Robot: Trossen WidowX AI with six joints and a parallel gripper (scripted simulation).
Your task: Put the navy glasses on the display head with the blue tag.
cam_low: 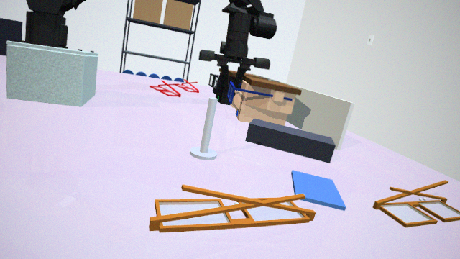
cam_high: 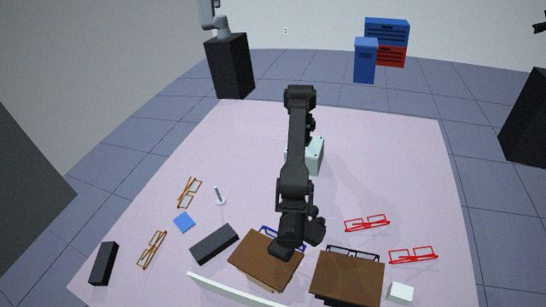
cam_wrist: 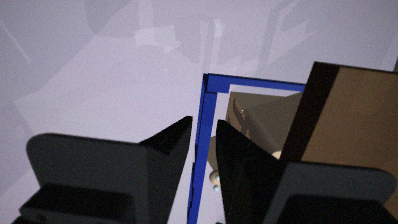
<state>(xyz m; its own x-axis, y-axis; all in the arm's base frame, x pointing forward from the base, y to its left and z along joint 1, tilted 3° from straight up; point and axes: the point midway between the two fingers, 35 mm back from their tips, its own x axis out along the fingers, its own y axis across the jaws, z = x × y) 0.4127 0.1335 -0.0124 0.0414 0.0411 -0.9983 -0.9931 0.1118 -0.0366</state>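
The display head lies 6 cm ahead of my gripper tip and 5 cm to the right of it. Round my gripper tip: white panel 19 cm ahead, 7 cm to the left; then white cube 3 cm ahead, 33 cm to the left, 3 cm below; then white post 9 cm behind, 35 cm to the right, 4 cm below.
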